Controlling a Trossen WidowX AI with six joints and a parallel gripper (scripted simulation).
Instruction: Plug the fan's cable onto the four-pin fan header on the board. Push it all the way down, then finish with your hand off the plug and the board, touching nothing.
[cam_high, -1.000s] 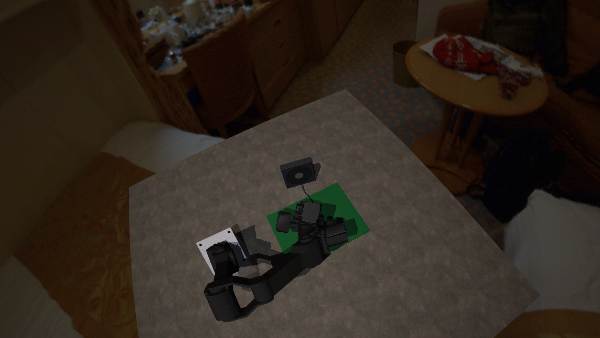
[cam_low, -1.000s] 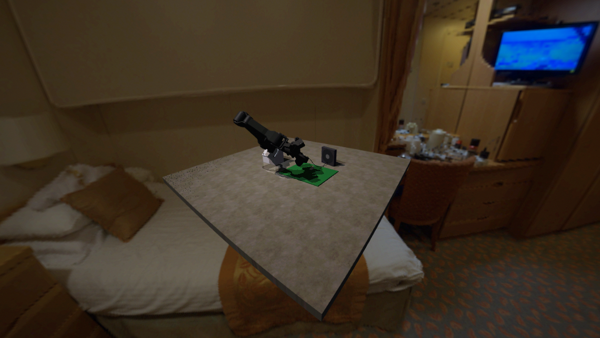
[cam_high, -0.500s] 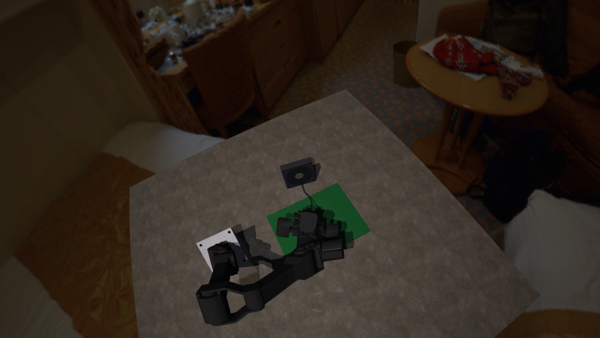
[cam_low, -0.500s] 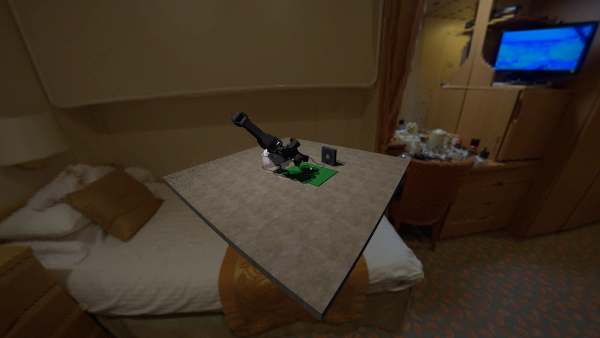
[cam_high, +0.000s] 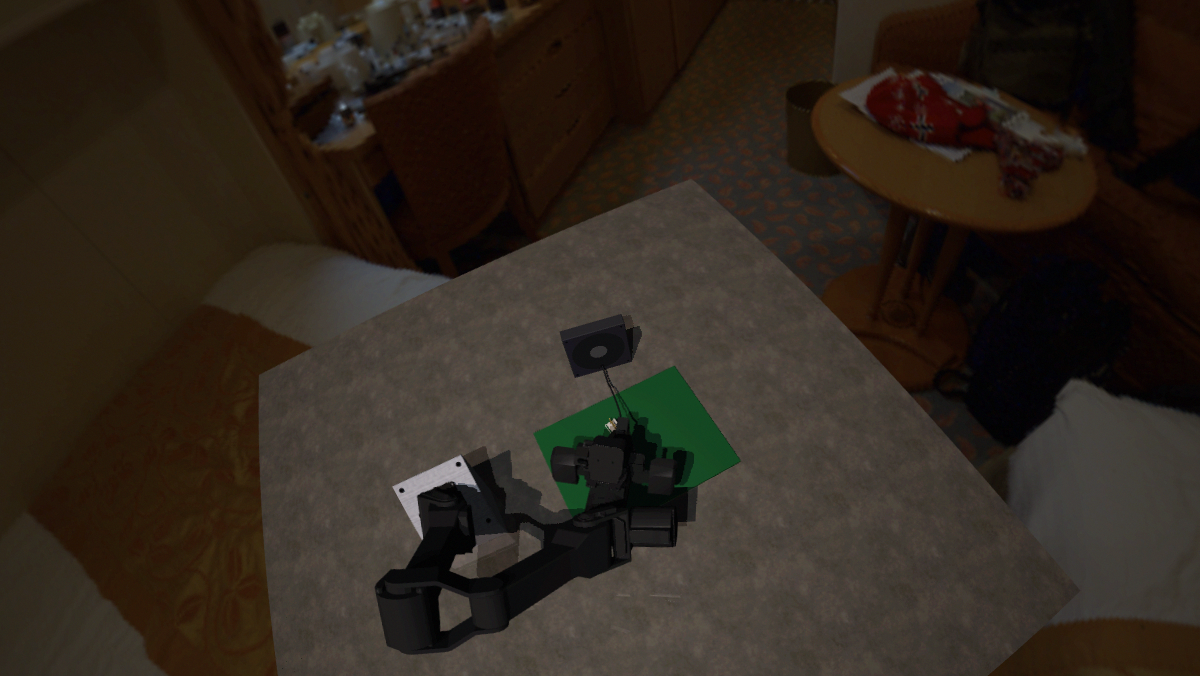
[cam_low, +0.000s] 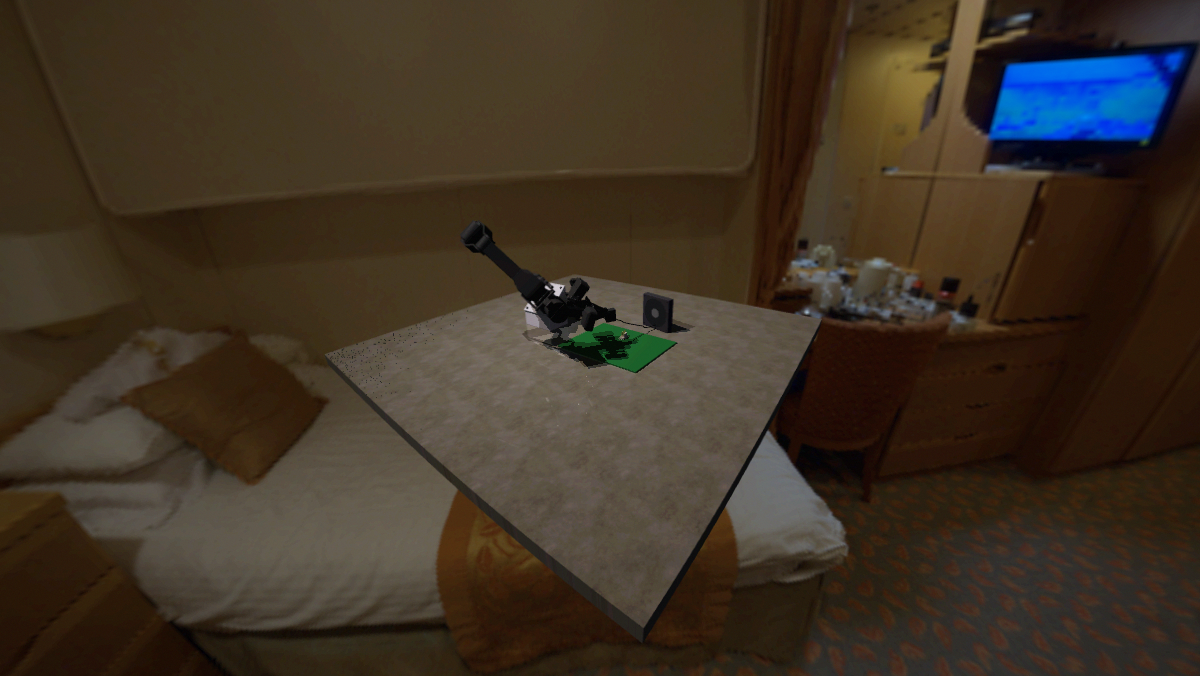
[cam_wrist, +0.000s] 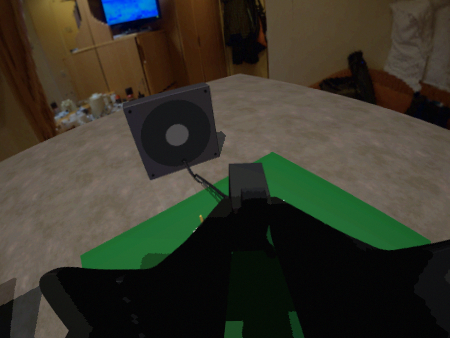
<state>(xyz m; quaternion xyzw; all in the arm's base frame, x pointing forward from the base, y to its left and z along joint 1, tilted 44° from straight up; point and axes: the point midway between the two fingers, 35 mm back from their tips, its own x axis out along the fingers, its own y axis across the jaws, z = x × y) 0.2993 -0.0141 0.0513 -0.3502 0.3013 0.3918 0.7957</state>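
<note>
Now: gripper tip 130 mm above the green board, 20 mm to the right of it and 20 mm short of it. Also, from my gripper tip: white four-pin header: 110 mm below, 80 mm to the left; black fan: 210 mm to the left, 60 mm below, 40 mm ahead; black plug: 10 mm to the left, 10 mm below.
</note>
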